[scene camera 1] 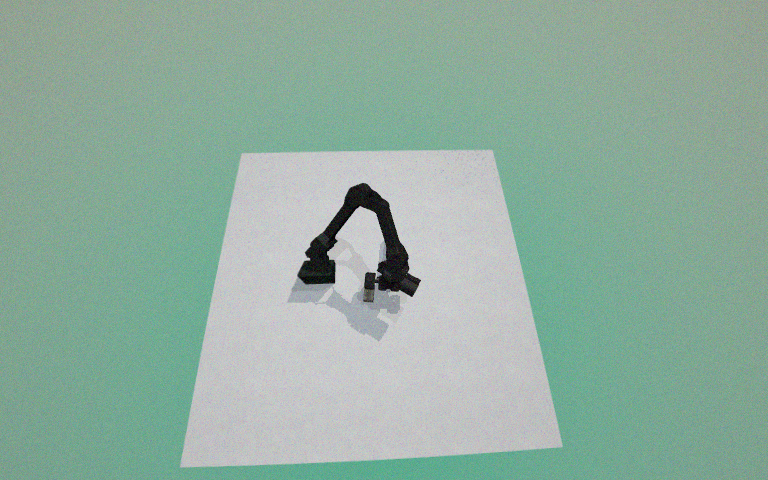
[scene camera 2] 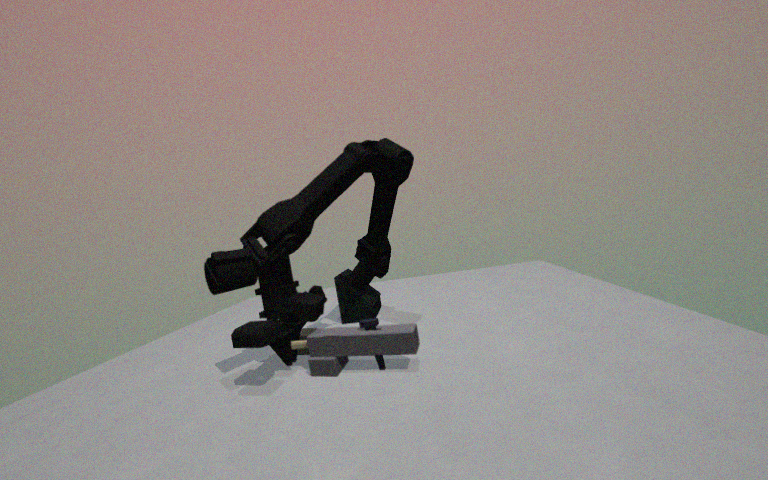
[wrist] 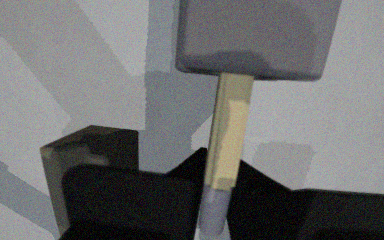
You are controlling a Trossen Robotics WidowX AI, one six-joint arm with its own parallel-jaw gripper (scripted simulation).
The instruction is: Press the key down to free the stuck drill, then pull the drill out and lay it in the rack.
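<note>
My gripper [scene camera 2: 291, 363] [wrist: 212, 154] visible. Drill [wrist: 231, 108], seen. Rack [wrist: 98, 145], seen.
</note>
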